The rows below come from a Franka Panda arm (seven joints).
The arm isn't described. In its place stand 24 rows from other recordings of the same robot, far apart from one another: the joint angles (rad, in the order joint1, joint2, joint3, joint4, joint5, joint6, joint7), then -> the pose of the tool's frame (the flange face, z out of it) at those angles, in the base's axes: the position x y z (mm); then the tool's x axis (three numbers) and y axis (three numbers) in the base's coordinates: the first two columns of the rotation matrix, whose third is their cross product.
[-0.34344 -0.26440 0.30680 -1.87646 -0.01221 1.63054 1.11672] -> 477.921 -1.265 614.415 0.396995 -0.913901 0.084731 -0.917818 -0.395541 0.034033
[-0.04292 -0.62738 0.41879 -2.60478 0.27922 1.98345 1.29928] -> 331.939 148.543 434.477 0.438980 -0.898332 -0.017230 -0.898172 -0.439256 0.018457
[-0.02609 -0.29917 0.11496 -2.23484 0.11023 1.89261 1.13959] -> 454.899 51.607 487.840 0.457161 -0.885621 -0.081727 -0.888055 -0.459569 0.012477
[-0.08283 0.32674 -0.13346 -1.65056 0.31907 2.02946 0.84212] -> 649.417 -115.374 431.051 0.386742 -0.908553 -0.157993 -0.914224 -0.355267 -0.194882
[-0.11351 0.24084 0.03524 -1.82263 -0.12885 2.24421 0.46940] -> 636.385 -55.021 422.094 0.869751 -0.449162 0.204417 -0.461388 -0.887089 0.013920
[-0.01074 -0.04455 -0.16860 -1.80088 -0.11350 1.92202 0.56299] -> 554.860 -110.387 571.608 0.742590 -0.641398 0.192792 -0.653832 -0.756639 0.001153
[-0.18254 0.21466 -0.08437 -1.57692 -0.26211 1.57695 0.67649] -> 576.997 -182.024 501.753 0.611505 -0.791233 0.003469 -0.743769 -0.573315 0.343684
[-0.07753 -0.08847 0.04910 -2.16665 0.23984 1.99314 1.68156] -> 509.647 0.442 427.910 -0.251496 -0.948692 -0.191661 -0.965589 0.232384 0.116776
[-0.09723 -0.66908 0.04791 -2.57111 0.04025 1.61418 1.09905] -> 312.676 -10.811 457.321 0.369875 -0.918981 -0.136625 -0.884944 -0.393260 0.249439
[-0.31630 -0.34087 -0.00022 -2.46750 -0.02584 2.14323 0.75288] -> 409.827 -135.382 420.349 0.492607 -0.869834 0.026958 -0.870203 -0.492670 0.004717
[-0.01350 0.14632 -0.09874 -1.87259 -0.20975 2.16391 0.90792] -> 607.843 -74.463 449.731 0.595206 -0.766726 0.240544 -0.792757 -0.609217 0.019754
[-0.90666 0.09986 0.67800 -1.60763 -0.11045 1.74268 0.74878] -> 570.262 -160.161 577.277 0.566987 -0.820398 0.073971 -0.822459 -0.568808 -0.004395
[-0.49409 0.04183 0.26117 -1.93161 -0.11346 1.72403 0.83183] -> 522.887 -136.165 446.486 0.500051 -0.860581 -0.096690 -0.826092 -0.507529 0.244922
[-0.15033 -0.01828 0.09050 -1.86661 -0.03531 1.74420 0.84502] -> 543.901 -35.488 509.039 0.621668 -0.782128 -0.042483 -0.776098 -0.622388 0.101517
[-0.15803 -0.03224 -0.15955 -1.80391 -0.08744 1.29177 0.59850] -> 465.396 -165.630 520.391 0.524703 -0.782320 -0.335652 -0.714327 -0.619092 0.326285
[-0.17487 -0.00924 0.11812 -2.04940 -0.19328 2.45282 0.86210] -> 581.972 -32.911 486.874 0.620139 -0.684422 0.383397 -0.675618 -0.714334 -0.182393
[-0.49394 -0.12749 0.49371 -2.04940 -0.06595 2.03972 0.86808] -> 533.185 4.377 498.411 0.658002 -0.736436 0.157148 -0.745965 -0.665980 0.002515
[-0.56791 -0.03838 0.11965 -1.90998 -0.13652 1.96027 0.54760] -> 500.140 -249.536 518.636 0.580339 -0.801843 0.142320 -0.813981 -0.576565 0.070760
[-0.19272 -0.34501 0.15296 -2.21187 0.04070 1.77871 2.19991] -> 441.138 -8.863 508.838 -0.633863 -0.770793 0.063994 -0.767959 0.637047 0.066408
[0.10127 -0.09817 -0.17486 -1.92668 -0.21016 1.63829 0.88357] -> 507.390 -61.220 516.762 0.607761 -0.793833 0.021347 -0.768947 -0.581569 0.265514
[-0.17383 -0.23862 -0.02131 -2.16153 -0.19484 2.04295 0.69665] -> 483.339 -107.045 509.757 0.678095 -0.707412 0.199387 -0.729348 -0.681172 0.063686
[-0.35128 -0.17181 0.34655 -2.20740 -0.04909 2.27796 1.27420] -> 520.088 1.986 471.975 0.296895 -0.940797 0.163571 -0.926853 -0.325130 -0.187709
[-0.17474 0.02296 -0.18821 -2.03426 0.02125 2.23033 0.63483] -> 535.932 -202.268 450.437 0.521878 -0.843000 0.130360 -0.836724 -0.535624 -0.114015
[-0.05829 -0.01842 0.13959 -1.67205 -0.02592 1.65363 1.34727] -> 552.550 43.096 593.851 0.302123 -0.952868 0.027636 -0.953267 -0.302060 0.006500
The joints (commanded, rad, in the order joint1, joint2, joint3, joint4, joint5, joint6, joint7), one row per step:
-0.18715 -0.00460 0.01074 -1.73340 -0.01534 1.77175 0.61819
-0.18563 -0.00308 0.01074 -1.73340 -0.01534 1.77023 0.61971
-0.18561 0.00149 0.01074 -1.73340 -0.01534 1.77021 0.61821
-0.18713 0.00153 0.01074 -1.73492 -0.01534 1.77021 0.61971
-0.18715 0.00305 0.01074 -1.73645 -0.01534 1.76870 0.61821
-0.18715 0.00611 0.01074 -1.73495 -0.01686 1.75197 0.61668
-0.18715 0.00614 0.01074 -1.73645 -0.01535 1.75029 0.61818
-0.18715 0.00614 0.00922 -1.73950 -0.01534 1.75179 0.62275
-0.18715 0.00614 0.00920 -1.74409 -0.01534 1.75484 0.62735
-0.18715 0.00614 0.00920 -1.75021 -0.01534 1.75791 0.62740
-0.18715 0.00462 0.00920 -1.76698 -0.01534 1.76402 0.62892
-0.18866 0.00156 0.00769 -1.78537 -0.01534 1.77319 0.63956
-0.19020 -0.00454 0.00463 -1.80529 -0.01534 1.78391 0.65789
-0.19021 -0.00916 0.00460 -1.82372 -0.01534 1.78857 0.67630
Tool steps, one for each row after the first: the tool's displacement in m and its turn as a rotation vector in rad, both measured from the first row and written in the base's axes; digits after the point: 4 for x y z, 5 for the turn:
0.0003 0.0008 -0.0010 0.00060 0.00296 -0.00002
0.0014 0.0006 -0.0036 0.00139 0.00750 0.00150
0.0011 -0.0002 -0.0043 0.00173 0.00900 -0.00152
0.0012 -0.0002 -0.0061 0.00249 0.01352 -0.00007
0.0002 -0.0002 -0.0086 0.00417 0.03182 0.00144
-0.0001 -0.0001 -0.0095 0.00624 0.03469 -0.00031
-0.0003 -0.0009 -0.0108 0.00664 0.03612 -0.00638
-0.0004 -0.0009 -0.0128 0.00701 0.03755 -0.01095
-0.0007 -0.0008 -0.0154 0.00754 0.04055 -0.01096
-0.0020 -0.0006 -0.0221 0.00913 0.04953 -0.01238
-0.0039 -0.0019 -0.0284 0.01039 0.05540 -0.02591
-0.0067 -0.0040 -0.0336 0.01123 0.05812 -0.04867
-0.0092 -0.0035 -0.0394 0.01279 0.06684 -0.06706

